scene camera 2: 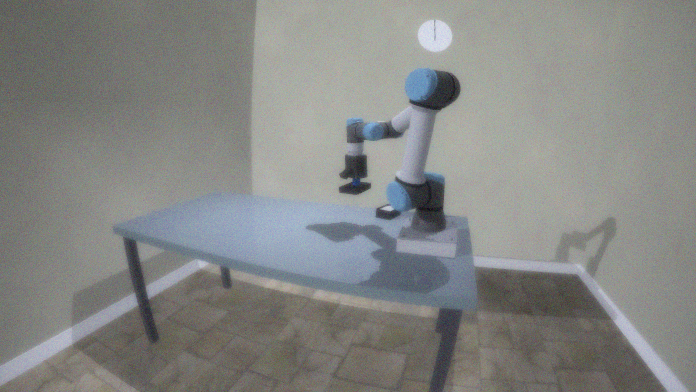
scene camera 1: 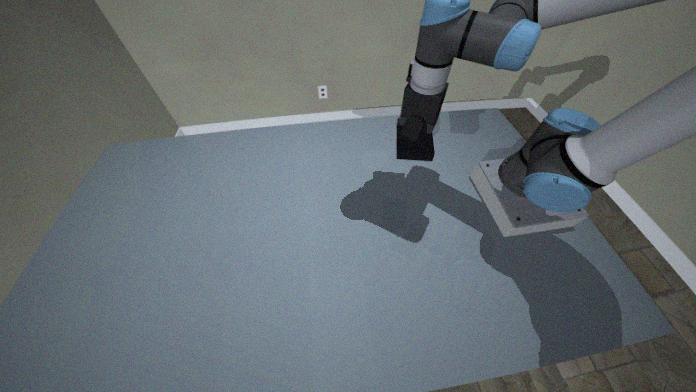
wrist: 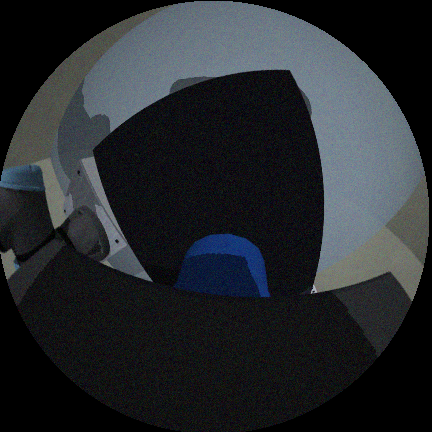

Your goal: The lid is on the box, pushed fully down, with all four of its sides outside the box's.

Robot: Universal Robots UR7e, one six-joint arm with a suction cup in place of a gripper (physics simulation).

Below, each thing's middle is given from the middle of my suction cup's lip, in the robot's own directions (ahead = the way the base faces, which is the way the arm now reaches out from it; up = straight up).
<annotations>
I see the black lid (scene camera 1: 423,150) 3 cm below my suction cup and 1 cm to the left of it.
</annotations>
